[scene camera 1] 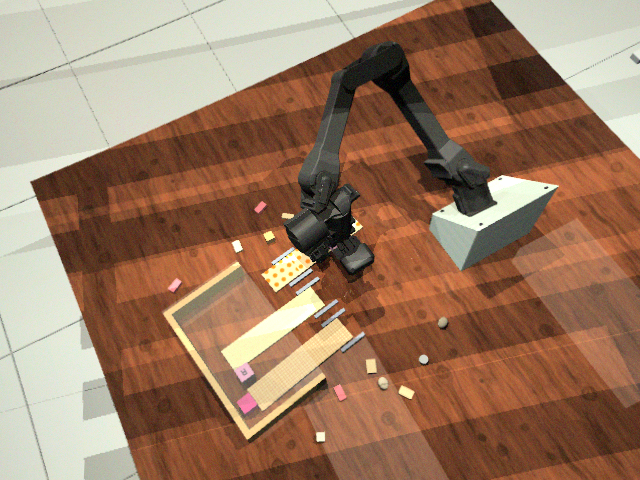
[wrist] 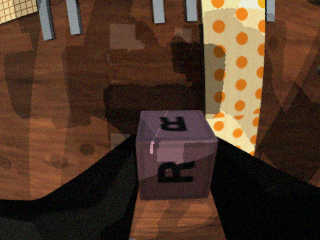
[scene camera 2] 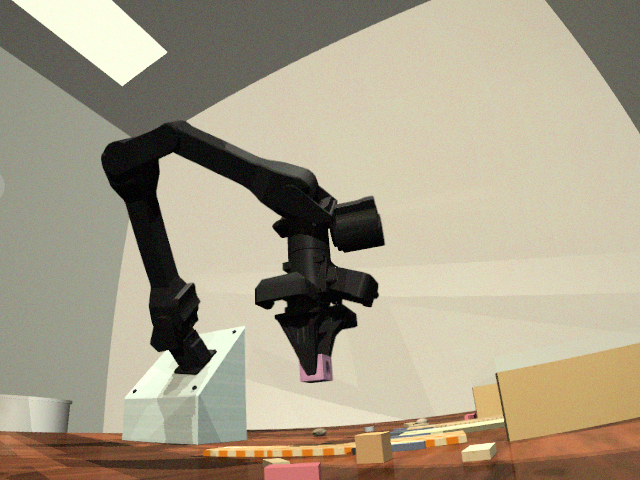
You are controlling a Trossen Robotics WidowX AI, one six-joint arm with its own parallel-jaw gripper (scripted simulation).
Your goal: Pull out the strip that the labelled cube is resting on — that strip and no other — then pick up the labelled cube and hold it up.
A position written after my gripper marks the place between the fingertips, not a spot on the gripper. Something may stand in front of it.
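An orange-dotted strip (scene camera 1: 294, 264) is present, as is a labelled cube (wrist: 176, 151). The cube is held by my gripper (scene camera 2: 317, 375), which is visible also at (scene camera 1: 338, 248) and (wrist: 171, 142).
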